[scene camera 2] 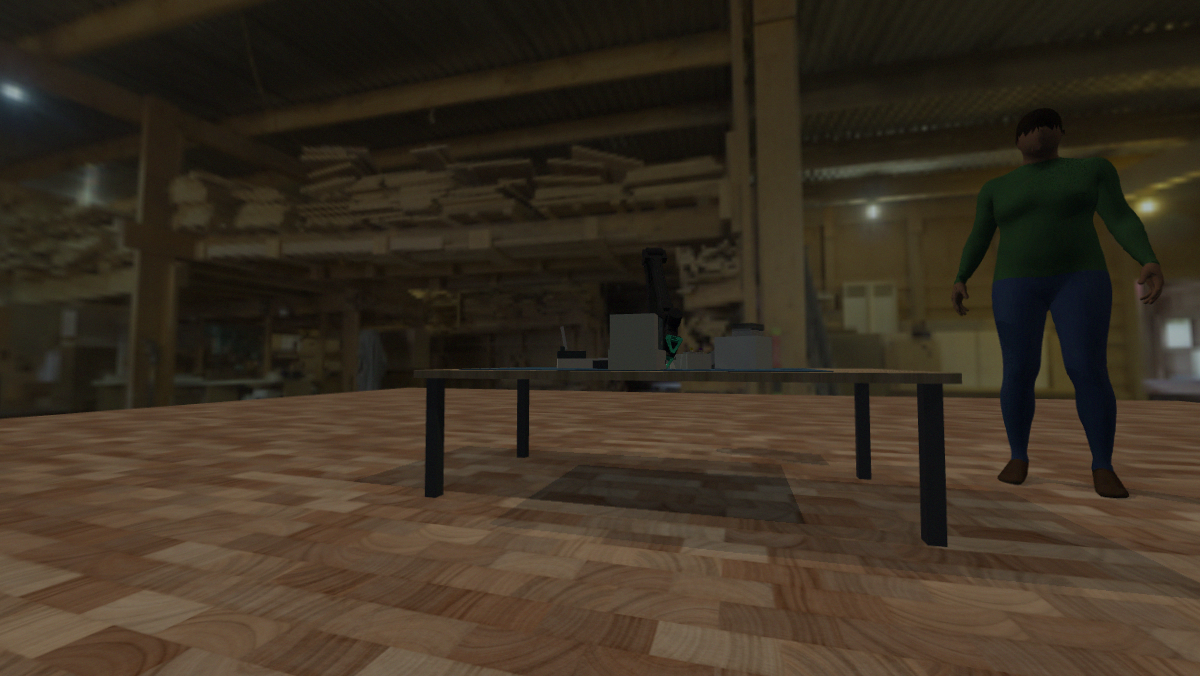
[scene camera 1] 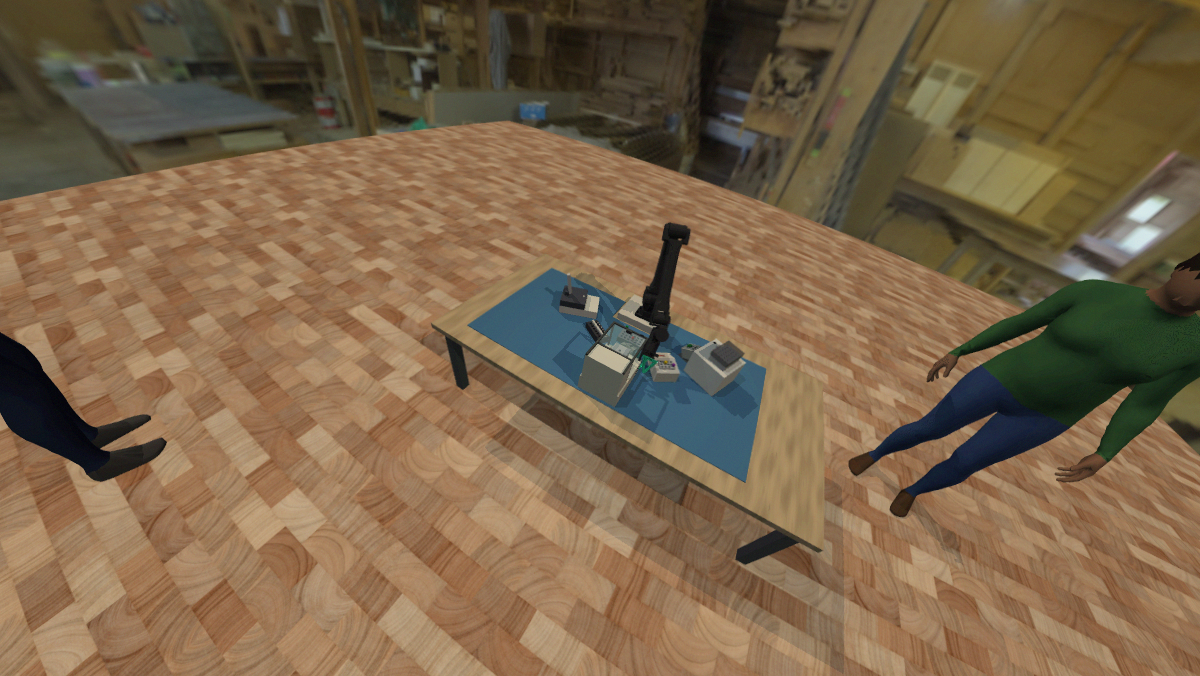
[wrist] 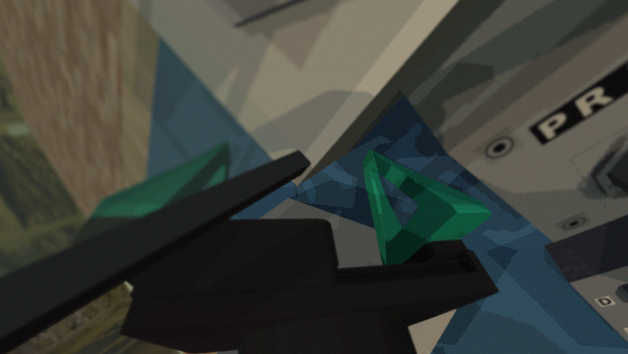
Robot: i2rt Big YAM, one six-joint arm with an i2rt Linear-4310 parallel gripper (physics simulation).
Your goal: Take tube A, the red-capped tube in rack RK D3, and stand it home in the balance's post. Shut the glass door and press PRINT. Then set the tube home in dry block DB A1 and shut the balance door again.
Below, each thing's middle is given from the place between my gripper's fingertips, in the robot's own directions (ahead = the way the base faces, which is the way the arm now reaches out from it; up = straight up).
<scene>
Right now the PRINT button box [wrist: 524,102] is 5 cm behind my hand, 10 cm to the right of it and 1 cm above it. The rest, counted from my hand: balance [scene camera 1: 606,374]: 10 cm ahead, 11 cm to the right, 8 cm above.
</scene>
